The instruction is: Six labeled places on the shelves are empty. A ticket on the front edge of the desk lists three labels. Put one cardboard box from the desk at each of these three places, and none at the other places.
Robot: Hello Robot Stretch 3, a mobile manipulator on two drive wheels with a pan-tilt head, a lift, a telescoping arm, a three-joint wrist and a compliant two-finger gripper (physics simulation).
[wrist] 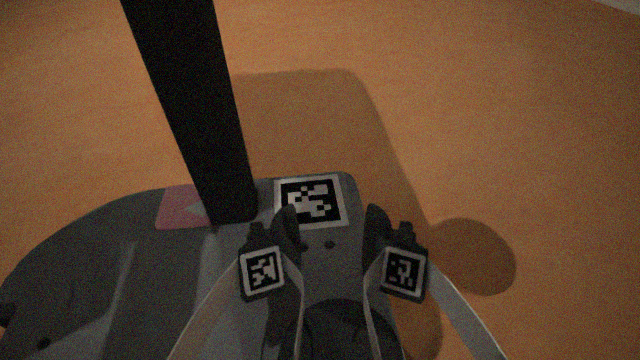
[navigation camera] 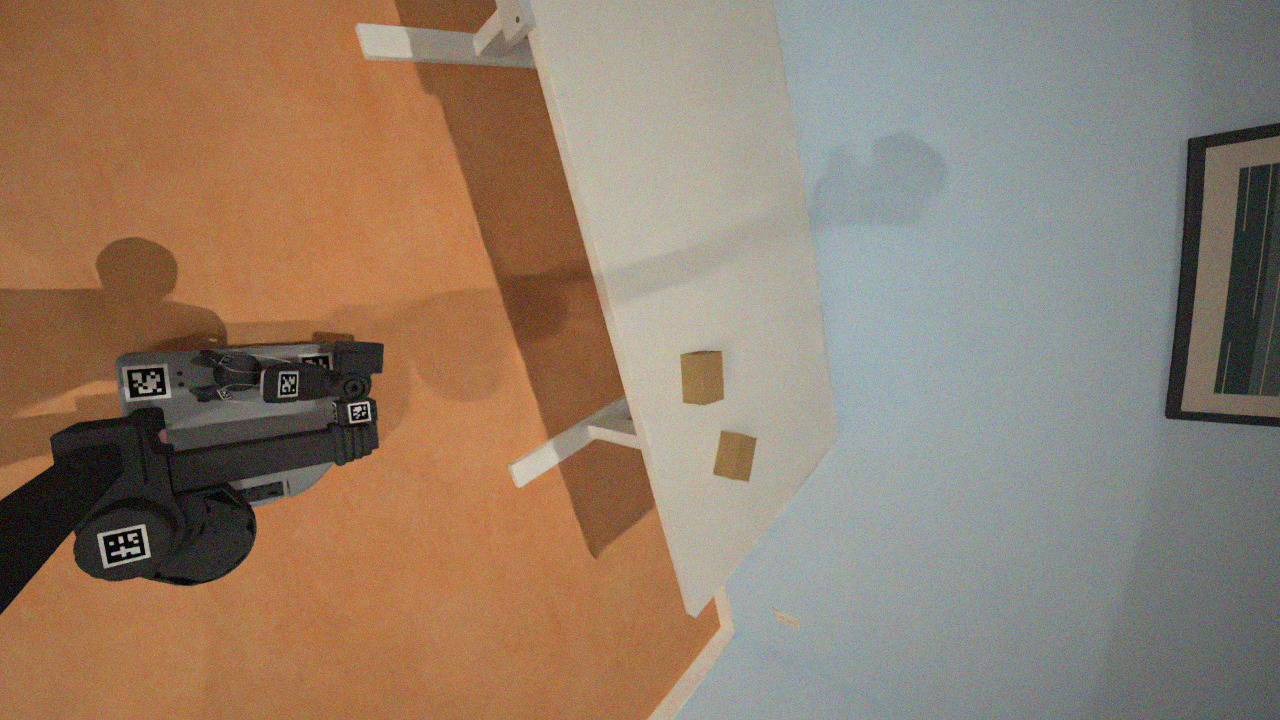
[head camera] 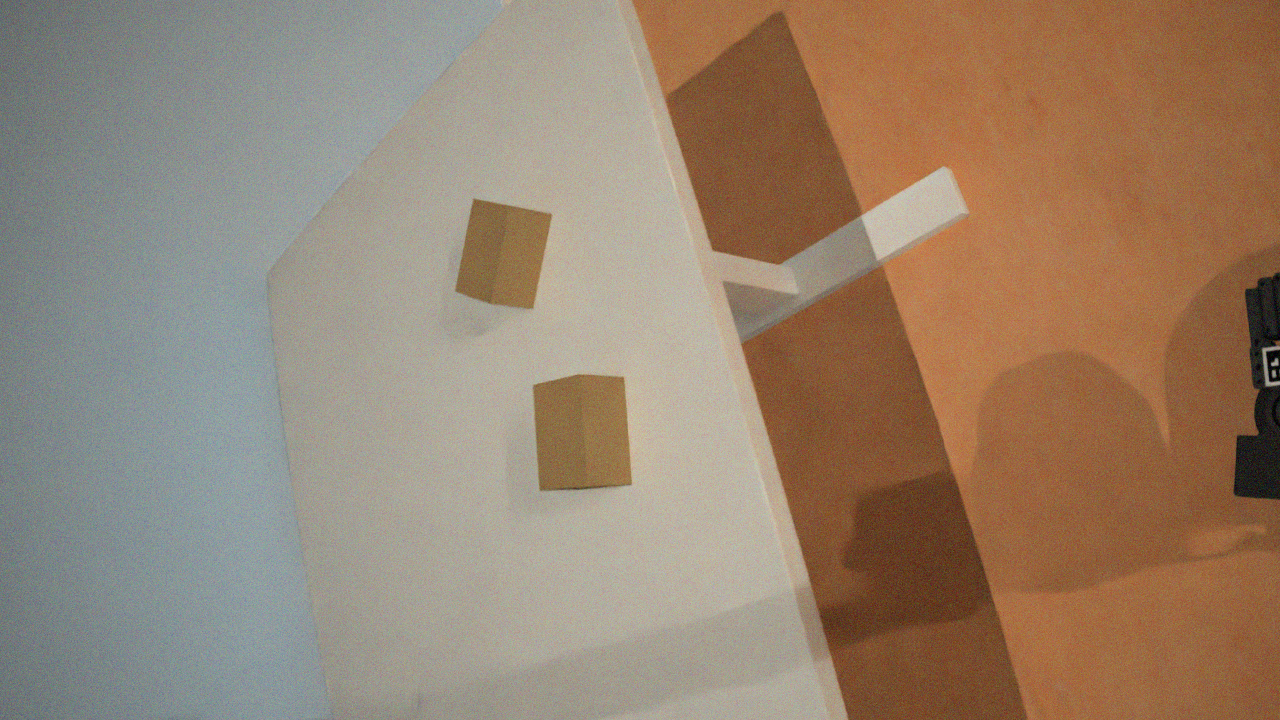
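Seen in the pictures: gripper, fingertip midpoint: (navigation camera: pixel 192 375); robot's base at its link origin: (navigation camera: pixel 238 369).
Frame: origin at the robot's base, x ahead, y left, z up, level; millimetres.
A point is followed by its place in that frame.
Note:
Two plain brown cardboard boxes stand apart on the white desk (head camera: pixel 402 555) {x 72, y -989, z 720 mm} (navigation camera: pixel 698 179) {x 330, y -692, z 720 mm}. One box (head camera: pixel 583 432) {x -44, y -622, z 769 mm} (navigation camera: pixel 702 377) {x -40, y -621, z 768 mm} is nearer the middle of the desk. The other box (head camera: pixel 503 255) {x -210, y -725, z 766 mm} (navigation camera: pixel 734 455) {x -209, y -725, z 762 mm} is nearer the desk's end. My gripper (navigation camera: pixel 204 375) {x 7, y 64, z 210 mm} (wrist: pixel 330 228) {x 7, y 64, z 210 mm} is folded back over my base, away from the desk. Its fingers stand apart with nothing between them. Part of a white strip (navigation camera: pixel 512 19) {x 487, y -320, z 696 mm} with a dark dot shows at the desk's front edge; no lettering is readable. The shelves and their labels do not show.
White desk legs (head camera: pixel 913 214) (navigation camera: pixel 554 452) (navigation camera: pixel 411 42) reach out over the orange floor. A blue wall (navigation camera: pixel 984 358) {x -57, y -1332, z 1106 mm} with a framed picture (navigation camera: pixel 1187 268) {x 128, y -1256, z 1445 mm} stands behind the desk. My retracted arm (navigation camera: pixel 259 456) {x -100, y -15, z 475 mm} lies over my base (wrist: pixel 75 275), and my black mast (wrist: pixel 195 110) rises beside the fingers.

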